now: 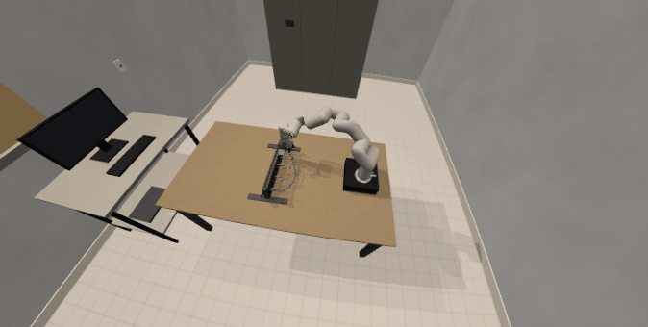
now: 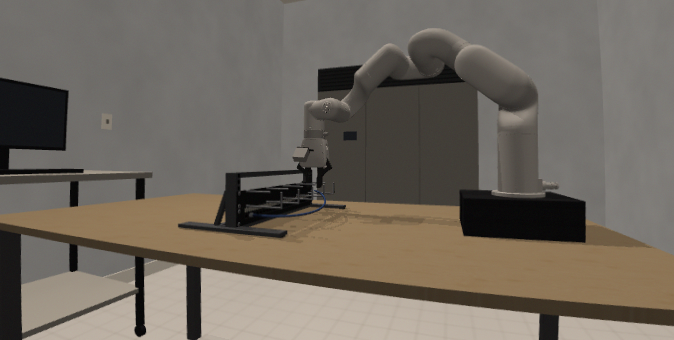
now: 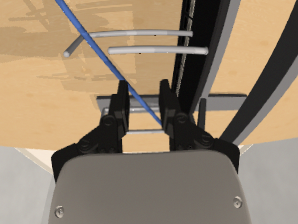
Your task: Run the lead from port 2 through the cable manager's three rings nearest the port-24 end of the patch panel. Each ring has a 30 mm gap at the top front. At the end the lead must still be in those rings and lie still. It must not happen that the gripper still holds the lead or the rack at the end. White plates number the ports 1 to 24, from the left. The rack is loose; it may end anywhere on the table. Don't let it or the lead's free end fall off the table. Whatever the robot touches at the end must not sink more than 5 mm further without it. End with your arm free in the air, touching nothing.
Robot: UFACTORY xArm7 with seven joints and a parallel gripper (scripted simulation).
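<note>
My hand is 140 mm to the right of the black rack, 80 mm short of it and 30 mm above it.
</note>
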